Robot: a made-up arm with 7 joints.
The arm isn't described. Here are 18 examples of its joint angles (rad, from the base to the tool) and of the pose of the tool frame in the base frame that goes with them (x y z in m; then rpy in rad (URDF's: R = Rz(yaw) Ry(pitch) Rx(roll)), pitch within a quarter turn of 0, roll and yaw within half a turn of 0).
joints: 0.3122 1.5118 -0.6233 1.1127 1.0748 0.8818 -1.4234
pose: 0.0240 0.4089 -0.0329 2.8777 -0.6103 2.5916
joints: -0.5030 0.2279 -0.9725 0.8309 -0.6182 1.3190 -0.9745
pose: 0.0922 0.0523 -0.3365 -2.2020 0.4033 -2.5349
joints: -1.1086 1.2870 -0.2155 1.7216 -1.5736 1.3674 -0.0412
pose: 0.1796 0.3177 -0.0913 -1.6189 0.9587 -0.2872
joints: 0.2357 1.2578 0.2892 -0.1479 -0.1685 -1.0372 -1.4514
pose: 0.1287 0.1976 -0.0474 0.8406 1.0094 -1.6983
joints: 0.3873 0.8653 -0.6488 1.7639 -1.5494 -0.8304 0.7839
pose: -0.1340 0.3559 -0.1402 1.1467 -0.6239 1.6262
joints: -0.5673 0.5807 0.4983 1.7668 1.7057 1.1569 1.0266
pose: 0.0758 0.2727 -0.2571 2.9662 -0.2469 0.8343
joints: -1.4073 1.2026 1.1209 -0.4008 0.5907 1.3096 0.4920
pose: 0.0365 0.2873 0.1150 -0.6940 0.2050 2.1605
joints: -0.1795 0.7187 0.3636 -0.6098 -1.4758 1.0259 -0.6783
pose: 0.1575 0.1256 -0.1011 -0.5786 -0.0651 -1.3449
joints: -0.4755 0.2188 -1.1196 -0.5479 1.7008 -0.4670 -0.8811
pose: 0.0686 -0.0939 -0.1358 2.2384 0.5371 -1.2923
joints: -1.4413 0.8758 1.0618 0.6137 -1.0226 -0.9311 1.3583
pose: 0.1735 0.3187 0.0652 -2.5737 0.8344 1.1534
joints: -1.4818 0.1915 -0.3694 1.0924 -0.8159 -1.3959 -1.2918
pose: 0.3349 0.0097 0.0122 1.4186 -0.5112 -1.8741
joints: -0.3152 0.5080 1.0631 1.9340 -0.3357 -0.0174 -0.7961
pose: 0.0034 0.1858 -0.3480 -1.2843 0.8986 0.0031
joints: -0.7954 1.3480 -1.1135 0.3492 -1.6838 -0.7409 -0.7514
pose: 0.2456 0.2384 -0.0928 0.0452 -0.1349 -0.7204
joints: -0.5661 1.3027 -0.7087 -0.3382 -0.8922 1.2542 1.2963
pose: 0.1712 0.1782 -0.1494 1.5464 -0.0062 0.8020
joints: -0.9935 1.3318 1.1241 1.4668 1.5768 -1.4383 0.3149
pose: 0.1937 0.3242 -0.0006 1.5055 -0.5622 -0.2217
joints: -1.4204 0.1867 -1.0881 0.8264 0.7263 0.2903 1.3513
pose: 0.3468 -0.0796 -0.0959 2.3993 -1.1431 -1.3109
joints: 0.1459 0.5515 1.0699 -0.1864 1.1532 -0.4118 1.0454
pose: 0.0720 0.2766 -0.0895 2.6119 -1.1306 -0.5047
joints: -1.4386 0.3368 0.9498 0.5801 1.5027 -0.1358 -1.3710
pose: 0.3414 0.1755 0.0283 0.8678 0.5848 -0.2646
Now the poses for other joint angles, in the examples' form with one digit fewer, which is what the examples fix.
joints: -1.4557 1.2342 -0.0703 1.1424 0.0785 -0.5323 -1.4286
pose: 0.264 0.292 0.109 1.043 0.478 -0.503
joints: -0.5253 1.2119 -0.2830 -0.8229 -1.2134 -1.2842 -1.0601
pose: 0.126 0.126 0.032 1.527 -0.404 -2.555
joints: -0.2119 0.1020 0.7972 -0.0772 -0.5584 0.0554 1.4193
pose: 0.144 0.208 -0.189 -0.141 0.441 2.076
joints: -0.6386 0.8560 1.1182 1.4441 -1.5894 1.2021 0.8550
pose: 0.191 0.279 -0.183 -2.383 0.857 -0.721
